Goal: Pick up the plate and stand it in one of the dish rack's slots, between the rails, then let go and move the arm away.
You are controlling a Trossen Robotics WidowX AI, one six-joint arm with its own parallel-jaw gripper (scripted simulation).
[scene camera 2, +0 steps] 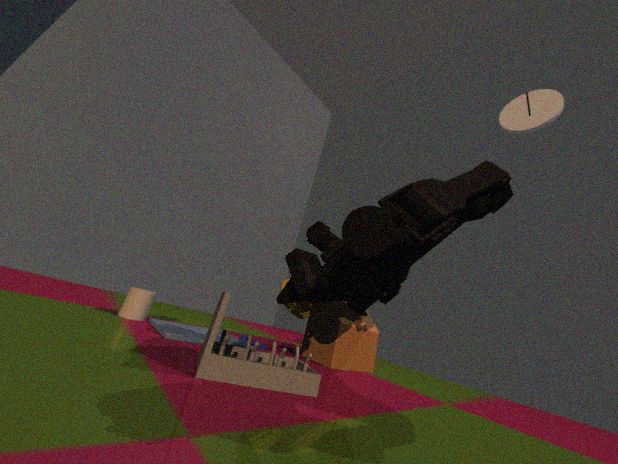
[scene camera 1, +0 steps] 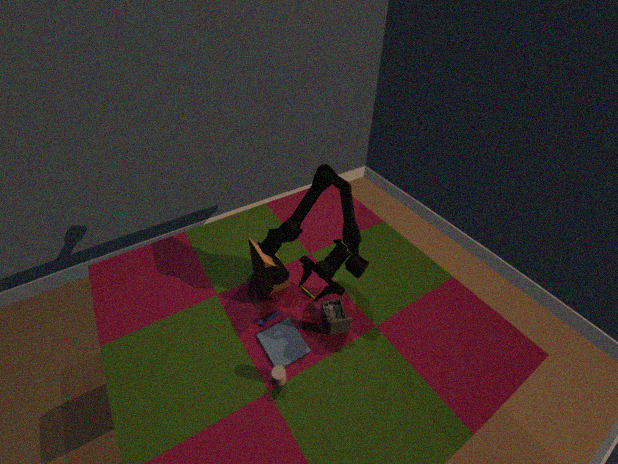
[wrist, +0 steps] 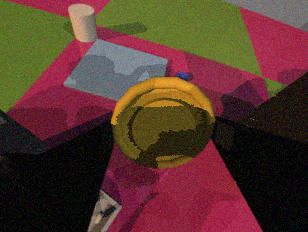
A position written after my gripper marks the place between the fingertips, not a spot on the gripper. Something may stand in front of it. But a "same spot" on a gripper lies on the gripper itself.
my gripper: scene camera 2; scene camera 1; wrist 162,123
same spot on pale blue mat: (wrist: 108,70) = (scene camera 2: 189,331)
same spot on my gripper: (scene camera 2: 289,294) = (scene camera 1: 323,296)
